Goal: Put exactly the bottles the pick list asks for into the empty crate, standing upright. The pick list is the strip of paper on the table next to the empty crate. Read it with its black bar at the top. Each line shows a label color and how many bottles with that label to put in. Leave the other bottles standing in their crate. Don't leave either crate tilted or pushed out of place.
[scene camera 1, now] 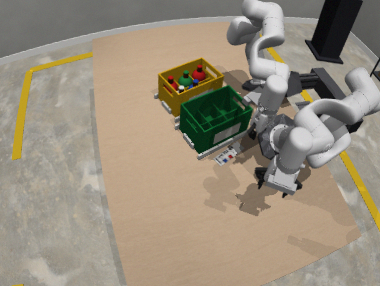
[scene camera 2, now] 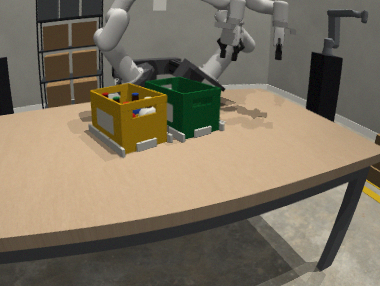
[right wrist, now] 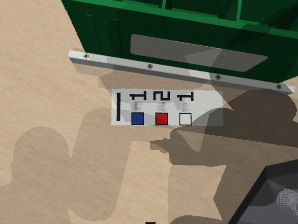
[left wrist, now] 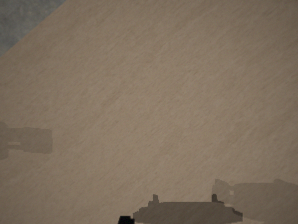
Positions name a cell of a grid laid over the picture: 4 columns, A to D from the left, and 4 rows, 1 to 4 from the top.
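There's a yellow crate (scene camera 2: B2), which I can see at (scene camera 1: B2) too, but in the right wrist view that yellow crate is out of frame. I can also see a green crate (scene camera 1: C2), and you'd find it in scene camera 2 (scene camera 2: B2) and in the right wrist view (right wrist: D1), while in the left wrist view it's out of frame. A pick list (right wrist: B2) is there too, and so is a pale rail (right wrist: B2).
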